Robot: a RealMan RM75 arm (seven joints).
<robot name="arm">
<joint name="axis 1" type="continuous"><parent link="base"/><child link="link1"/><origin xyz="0.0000 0.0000 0.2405"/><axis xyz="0 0 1"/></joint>
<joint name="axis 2" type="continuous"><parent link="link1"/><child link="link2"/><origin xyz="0.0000 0.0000 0.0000" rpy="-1.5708 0.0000 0.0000"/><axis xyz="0 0 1"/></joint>
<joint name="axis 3" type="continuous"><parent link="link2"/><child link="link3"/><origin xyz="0.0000 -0.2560 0.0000" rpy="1.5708 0.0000 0.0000"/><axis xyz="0 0 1"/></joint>
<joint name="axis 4" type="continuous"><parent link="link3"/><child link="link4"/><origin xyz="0.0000 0.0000 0.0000" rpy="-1.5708 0.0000 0.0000"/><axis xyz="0 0 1"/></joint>
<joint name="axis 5" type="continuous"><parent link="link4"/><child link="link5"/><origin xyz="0.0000 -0.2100 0.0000" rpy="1.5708 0.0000 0.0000"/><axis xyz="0 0 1"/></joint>
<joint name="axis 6" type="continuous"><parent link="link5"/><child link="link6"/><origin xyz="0.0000 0.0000 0.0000" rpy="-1.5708 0.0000 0.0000"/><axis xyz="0 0 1"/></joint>
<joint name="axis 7" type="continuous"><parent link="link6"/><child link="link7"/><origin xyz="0.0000 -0.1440 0.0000" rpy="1.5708 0.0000 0.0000"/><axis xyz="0 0 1"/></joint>
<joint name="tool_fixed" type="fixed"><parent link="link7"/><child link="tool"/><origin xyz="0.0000 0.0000 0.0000"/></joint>
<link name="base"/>
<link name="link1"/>
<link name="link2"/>
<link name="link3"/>
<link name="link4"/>
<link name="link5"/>
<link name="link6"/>
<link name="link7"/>
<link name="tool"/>
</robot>
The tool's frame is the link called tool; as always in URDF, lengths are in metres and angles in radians. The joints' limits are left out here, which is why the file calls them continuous.
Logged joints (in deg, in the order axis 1, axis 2, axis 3, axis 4, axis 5, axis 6, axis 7), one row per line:
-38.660, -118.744, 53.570, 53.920, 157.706, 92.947, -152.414
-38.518, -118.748, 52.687, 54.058, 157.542, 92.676, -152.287
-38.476, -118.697, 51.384, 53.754, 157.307, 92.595, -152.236
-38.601, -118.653, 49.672, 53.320, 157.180, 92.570, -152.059
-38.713, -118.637, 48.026, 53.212, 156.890, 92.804, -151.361
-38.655, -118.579, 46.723, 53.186, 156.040, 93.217, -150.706
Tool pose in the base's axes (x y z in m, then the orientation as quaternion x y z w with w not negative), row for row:
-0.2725, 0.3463, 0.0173, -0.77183, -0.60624, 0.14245, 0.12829
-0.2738, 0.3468, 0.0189, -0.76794, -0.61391, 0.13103, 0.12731
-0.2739, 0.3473, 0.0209, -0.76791, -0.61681, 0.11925, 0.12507
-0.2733, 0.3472, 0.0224, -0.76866, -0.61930, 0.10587, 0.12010
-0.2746, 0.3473, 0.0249, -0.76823, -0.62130, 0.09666, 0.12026
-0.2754, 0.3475, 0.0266, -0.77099, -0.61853, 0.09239, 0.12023
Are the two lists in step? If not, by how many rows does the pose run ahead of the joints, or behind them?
The pose runs 2 rows ahead of the joints: the pose in row i belongs to the joints in row i + 2.
